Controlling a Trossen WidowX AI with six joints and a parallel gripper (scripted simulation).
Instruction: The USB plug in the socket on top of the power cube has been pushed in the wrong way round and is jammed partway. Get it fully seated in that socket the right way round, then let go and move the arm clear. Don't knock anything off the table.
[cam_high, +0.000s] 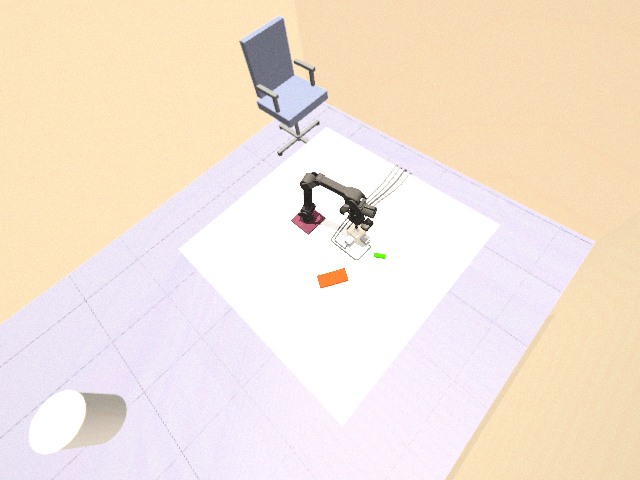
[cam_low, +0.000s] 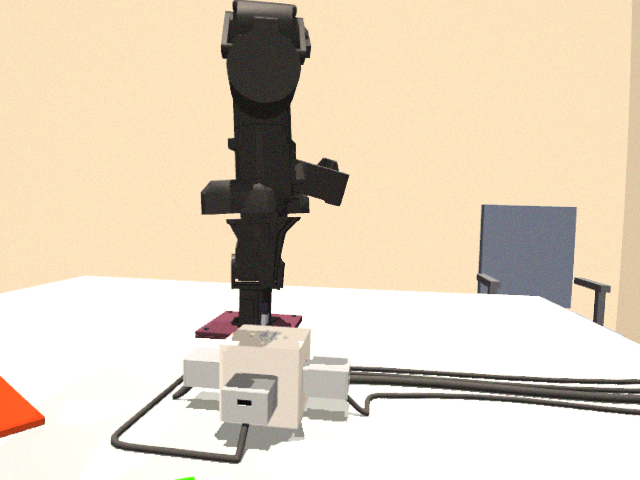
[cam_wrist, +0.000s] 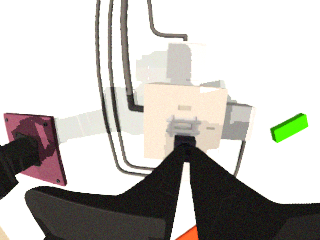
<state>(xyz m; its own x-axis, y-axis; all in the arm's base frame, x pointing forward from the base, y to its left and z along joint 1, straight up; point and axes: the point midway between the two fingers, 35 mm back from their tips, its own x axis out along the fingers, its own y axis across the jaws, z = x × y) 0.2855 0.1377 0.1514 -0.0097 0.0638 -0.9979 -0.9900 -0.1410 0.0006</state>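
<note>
Right now my gripper tip is 6 cm above the USB socket. The rest, counted from my gripper tip: orange flat block: 11 cm ahead, 26 cm to the right, 12 cm below; then USB plug: 2 cm below; then green piece: 18 cm ahead, 1 cm to the left, 12 cm below.
</note>
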